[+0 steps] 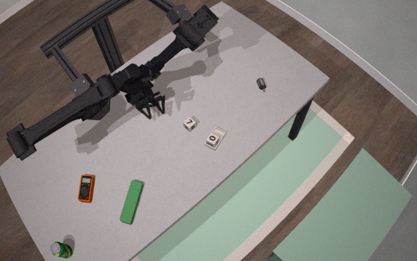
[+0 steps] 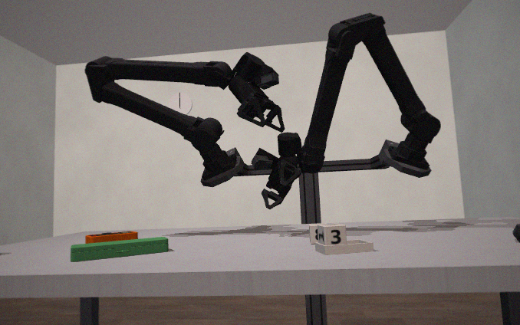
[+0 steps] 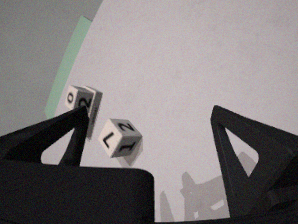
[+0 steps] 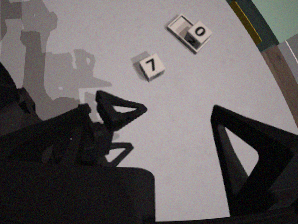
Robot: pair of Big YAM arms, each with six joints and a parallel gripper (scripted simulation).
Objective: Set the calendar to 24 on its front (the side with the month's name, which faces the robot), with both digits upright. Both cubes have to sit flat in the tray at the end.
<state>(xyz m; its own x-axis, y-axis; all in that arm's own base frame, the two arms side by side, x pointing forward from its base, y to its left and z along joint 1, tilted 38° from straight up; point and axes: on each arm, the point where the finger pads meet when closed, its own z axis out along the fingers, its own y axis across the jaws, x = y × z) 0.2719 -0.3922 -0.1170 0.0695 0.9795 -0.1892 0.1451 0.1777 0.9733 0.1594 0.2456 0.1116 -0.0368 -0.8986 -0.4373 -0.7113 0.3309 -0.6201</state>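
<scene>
My left hand is 230 mm short of the calendar tray, 140 mm to the right of it and 110 mm above it. Also, from my left hand: green box 350 mm to the right, 190 mm ahead, 110 mm below; then dark object 510 mm to the left, 200 mm ahead, 100 mm below.
</scene>
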